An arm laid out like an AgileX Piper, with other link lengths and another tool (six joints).
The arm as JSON. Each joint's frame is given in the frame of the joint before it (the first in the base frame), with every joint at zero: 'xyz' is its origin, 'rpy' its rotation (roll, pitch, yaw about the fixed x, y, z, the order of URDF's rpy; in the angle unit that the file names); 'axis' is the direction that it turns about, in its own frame. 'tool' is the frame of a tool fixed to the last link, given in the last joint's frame.
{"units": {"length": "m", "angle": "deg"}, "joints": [
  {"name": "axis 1", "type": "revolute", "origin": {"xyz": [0.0, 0.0, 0.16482], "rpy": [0.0, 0.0, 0.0]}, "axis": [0.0, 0.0, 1.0]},
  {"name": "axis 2", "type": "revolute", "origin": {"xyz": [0.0, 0.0, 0.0], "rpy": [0.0, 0.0, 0.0]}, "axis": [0.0, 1.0, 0.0]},
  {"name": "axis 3", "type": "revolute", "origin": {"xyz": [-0.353, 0.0, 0.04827], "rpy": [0.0, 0.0, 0.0]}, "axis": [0.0, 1.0, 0.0]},
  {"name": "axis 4", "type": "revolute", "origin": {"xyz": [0.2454, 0.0, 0.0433], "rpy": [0.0, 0.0, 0.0]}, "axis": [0.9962, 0.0, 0.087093]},
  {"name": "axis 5", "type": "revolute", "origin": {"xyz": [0.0, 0.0, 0.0], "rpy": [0.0, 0.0, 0.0]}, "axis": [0.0, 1.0, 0.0]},
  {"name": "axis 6", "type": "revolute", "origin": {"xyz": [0.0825, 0.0, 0.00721], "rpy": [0.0, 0.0, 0.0]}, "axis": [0.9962, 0.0, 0.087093]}
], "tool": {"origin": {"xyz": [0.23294, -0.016, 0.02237], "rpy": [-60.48, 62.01, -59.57]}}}
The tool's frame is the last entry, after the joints.
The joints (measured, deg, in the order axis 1, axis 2, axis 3, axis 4, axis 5, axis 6), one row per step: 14.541 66.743 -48.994 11.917 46.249 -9.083; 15.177 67.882 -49.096 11.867 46.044 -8.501; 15.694 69.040 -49.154 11.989 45.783 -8.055; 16.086 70.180 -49.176 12.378 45.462 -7.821; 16.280 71.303 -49.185 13.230 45.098 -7.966; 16.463 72.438 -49.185 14.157 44.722 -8.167; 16.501 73.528 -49.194 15.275 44.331 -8.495; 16.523 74.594 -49.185 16.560 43.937 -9.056; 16.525 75.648 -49.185 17.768 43.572 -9.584; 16.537 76.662 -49.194 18.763 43.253 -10.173; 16.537 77.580 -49.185 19.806 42.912 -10.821; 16.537 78.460 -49.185 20.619 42.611 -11.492; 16.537 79.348 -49.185 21.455 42.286 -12.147; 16.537 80.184 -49.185 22.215 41.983 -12.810; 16.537 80.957 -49.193 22.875 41.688 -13.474; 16.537 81.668 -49.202 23.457 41.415 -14.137
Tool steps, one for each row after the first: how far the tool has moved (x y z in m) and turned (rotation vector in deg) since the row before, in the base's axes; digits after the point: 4 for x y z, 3 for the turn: 0.0009 0.0035 -0.0052 -0.005 0.954 0.114; 0.0010 0.0035 -0.0054 0.074 0.965 0.054; 0.0010 0.0039 -0.0053 0.223 0.936 0.022; 0.0011 0.0046 -0.0049 0.491 0.909 -0.001; 0.0010 0.0047 -0.0050 0.524 0.921 -0.009; 0.0013 0.0046 -0.0045 0.658 0.867 -0.130; 0.0011 0.0050 -0.0043 0.715 0.826 -0.026; 0.0011 0.0045 -0.0043 0.653 0.817 -0.068; 0.0011 0.0038 -0.0043 0.443 0.731 0.064; 0.0011 0.0038 -0.0038 0.486 0.623 0.059; 0.0011 0.0029 -0.0038 0.281 0.543 0.166; 0.0012 0.0029 -0.0038 0.305 0.535 0.121; 0.0011 0.0026 -0.0036 0.245 0.479 0.155; 0.0012 0.0022 -0.0034 0.176 0.389 0.192; 0.0011 0.0019 -0.0031 0.124 0.327 0.225
